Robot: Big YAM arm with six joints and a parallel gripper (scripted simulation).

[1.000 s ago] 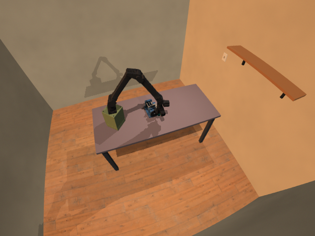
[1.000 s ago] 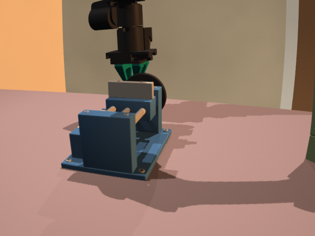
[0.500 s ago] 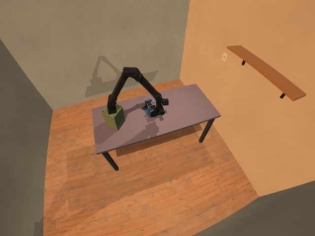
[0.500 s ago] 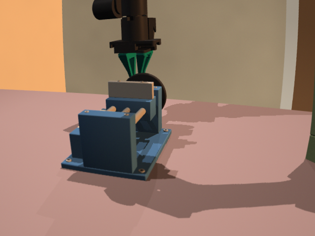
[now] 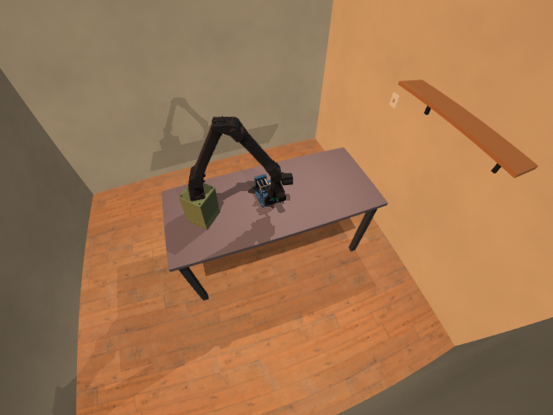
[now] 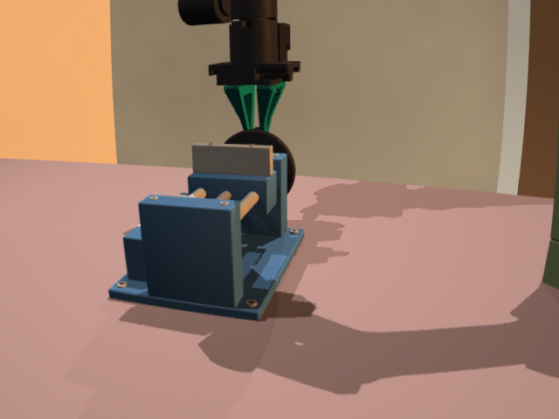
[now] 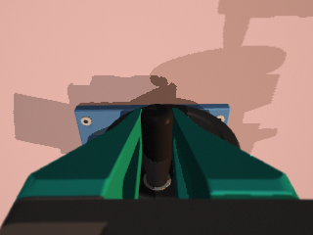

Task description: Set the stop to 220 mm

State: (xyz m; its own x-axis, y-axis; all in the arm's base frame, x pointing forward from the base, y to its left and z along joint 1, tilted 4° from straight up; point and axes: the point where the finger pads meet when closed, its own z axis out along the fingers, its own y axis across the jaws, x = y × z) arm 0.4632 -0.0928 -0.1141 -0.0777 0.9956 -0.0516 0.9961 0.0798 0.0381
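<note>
The grey stop plate lies 1 cm behind my hand, 13 cm to the left of it and 2 cm below it. Also, from my hand: black crank handle (1 cm to the left).
</note>
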